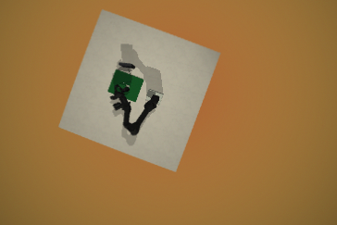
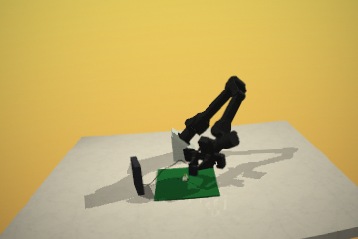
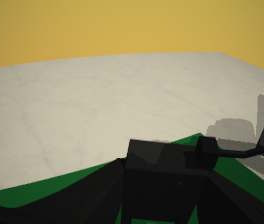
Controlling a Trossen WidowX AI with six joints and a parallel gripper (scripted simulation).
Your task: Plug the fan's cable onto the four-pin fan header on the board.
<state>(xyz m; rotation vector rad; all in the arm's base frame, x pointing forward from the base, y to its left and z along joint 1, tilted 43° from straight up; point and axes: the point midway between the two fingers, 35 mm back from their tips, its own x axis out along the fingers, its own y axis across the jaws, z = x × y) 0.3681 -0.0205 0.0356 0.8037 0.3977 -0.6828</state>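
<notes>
Now: gripper tip 8 cm past the four-pin fan header, 2 cm to the left of it and 8 cm above it. From my gripper tip the other things lie so: fan plug: 1 cm below; green board: 6 cm behind, 2 cm to the right, 9 cm below; black fan: 5 cm behind, 20 cm to the right, 2 cm below.
</notes>
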